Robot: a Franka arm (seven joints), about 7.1 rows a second.
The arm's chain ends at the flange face. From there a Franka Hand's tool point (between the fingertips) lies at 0.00 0.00 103.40 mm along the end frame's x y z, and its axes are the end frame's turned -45 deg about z.
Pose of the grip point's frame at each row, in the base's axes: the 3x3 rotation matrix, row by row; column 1 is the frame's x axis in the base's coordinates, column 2 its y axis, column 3 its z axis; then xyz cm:
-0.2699 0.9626 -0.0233; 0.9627 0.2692 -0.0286; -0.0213 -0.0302 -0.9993; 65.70 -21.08 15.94
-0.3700 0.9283 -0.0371; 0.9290 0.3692 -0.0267; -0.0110 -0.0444 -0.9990; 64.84 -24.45 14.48
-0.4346 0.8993 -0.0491; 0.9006 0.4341 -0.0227; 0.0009 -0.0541 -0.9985; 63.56 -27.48 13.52
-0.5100 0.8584 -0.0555; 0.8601 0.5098 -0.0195; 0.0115 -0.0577 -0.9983; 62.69 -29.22 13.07
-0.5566 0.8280 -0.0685; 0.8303 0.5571 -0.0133; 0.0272 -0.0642 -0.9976; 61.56 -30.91 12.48
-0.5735 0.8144 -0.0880; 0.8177 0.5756 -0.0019; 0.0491 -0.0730 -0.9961; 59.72 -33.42 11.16
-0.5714 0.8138 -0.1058; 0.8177 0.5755 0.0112; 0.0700 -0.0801 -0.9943; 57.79 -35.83 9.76
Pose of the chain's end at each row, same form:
0.4898 0.8715 -0.0233; 0.8711 -0.4904 -0.0286; -0.0364 -0.0063 -0.9993; 65.94 -20.78 26.27
0.3948 0.9180 -0.0371; 0.9180 -0.3958 -0.0267; -0.0392 -0.0236 -0.9990; 65.22 -24.17 24.81
0.3286 0.9432 -0.0491; 0.9438 -0.3299 -0.0227; -0.0376 -0.0389 -0.9985; 64.07 -27.25 23.84
0.2464 0.9676 -0.0555; 0.9687 -0.2477 -0.0195; -0.0327 -0.0489 -0.9983; 63.26 -29.02 23.39
0.1919 0.9791 -0.0685; 0.9810 -0.1932 -0.0133; -0.0262 -0.0646 -0.9976; 62.27 -30.77 22.80
0.1703 0.9814 -0.0880; 0.9852 -0.1712 -0.0019; -0.0169 -0.0863 -0.9961; 60.63 -33.40 21.46
0.1714 0.9795 -0.1058; 0.9851 -0.1713 0.0112; -0.0071 -0.1061 -0.9943; 58.88 -35.95 20.04

